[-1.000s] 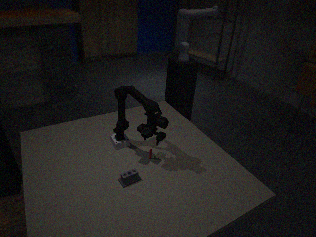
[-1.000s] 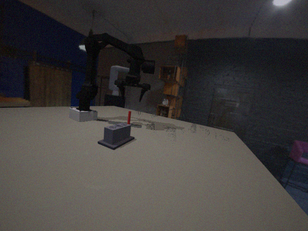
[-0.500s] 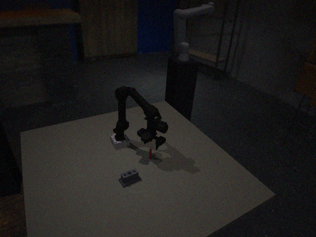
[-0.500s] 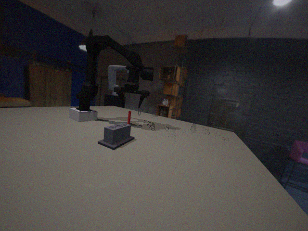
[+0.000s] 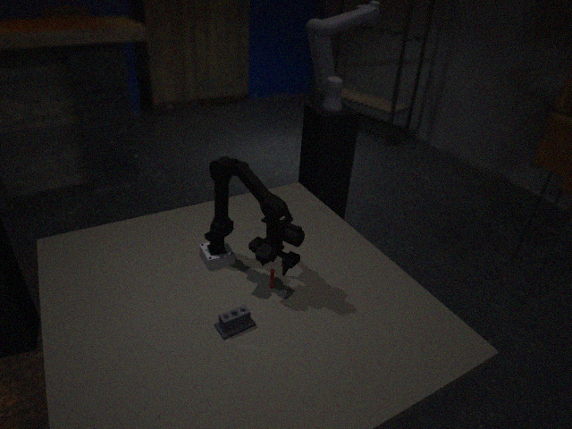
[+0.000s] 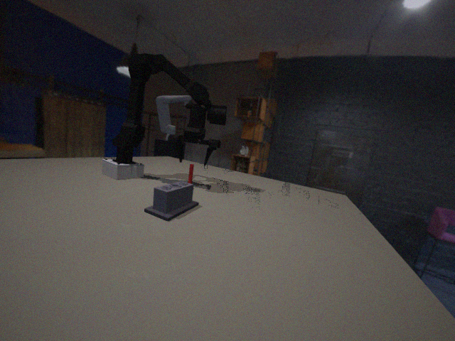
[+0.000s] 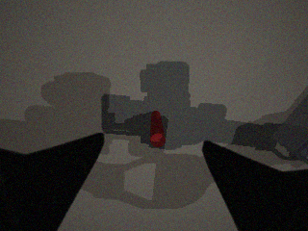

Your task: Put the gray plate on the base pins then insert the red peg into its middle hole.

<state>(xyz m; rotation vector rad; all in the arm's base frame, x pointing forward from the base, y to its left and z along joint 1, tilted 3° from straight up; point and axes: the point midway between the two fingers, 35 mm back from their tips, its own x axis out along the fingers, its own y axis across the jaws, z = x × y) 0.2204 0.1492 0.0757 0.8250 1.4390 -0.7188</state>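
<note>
Now: the red peg 4 cm below my gripper tip. The rest, counted from my gripper tip: dark flat base 14 cm ahead, 19 cm to the right, 7 cm below; then gray plate 14 cm ahead, 19 cm to the right, 4 cm below.
</note>
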